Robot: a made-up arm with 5 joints. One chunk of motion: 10 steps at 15 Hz.
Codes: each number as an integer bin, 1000 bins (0 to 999) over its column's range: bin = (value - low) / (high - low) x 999, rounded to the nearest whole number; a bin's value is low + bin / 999 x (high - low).
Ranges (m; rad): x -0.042..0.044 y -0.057..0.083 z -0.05..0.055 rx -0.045..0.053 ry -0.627..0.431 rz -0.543..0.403
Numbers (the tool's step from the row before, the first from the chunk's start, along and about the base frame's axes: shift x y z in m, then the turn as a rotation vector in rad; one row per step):
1: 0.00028 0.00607 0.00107 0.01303 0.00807 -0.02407
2: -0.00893 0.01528 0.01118 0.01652 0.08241 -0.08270
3: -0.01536 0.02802 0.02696 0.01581 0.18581 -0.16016
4: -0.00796 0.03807 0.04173 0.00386 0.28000 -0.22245
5: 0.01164 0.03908 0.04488 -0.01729 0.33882 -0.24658
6: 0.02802 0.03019 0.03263 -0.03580 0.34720 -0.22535
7: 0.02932 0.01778 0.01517 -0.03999 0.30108 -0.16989
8: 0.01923 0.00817 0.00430 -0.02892 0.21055 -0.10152
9: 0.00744 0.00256 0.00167 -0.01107 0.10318 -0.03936
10: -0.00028 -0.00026 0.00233 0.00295 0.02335 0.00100
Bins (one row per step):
1: 491 450 486 592 600 548
2: 384 516 582 627 670 486
3: 309 607 732 620 767 404
4: 395 678 873 498 856 339
5: 623 686 903 282 912 313
6: 813 622 786 94 920 335
7: 828 534 620 51 876 394
8: 711 465 517 164 791 466
9: 574 425 492 346 689 532
10: 485 405 498 489 614 574

